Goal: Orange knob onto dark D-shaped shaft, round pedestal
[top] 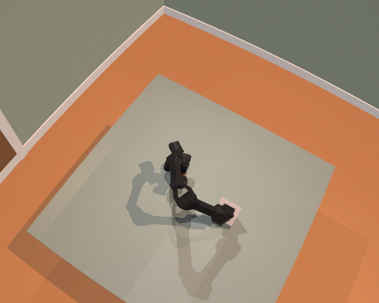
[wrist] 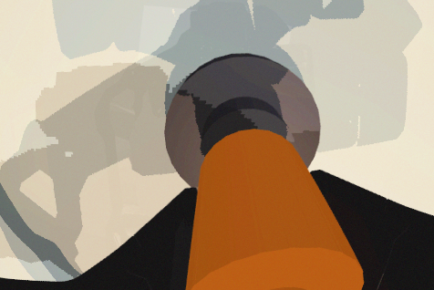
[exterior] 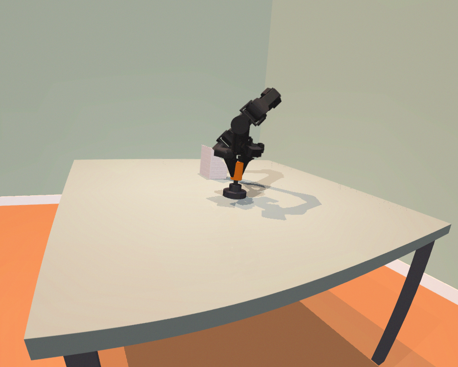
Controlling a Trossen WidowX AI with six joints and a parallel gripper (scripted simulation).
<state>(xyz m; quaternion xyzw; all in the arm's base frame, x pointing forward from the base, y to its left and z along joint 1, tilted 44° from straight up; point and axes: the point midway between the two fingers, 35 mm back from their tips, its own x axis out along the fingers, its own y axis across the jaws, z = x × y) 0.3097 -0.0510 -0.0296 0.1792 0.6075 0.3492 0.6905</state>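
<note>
My gripper tip is 2 cm below the orange knob. From my gripper tip the other things lie so: dark pedestal 4 cm below.
</note>
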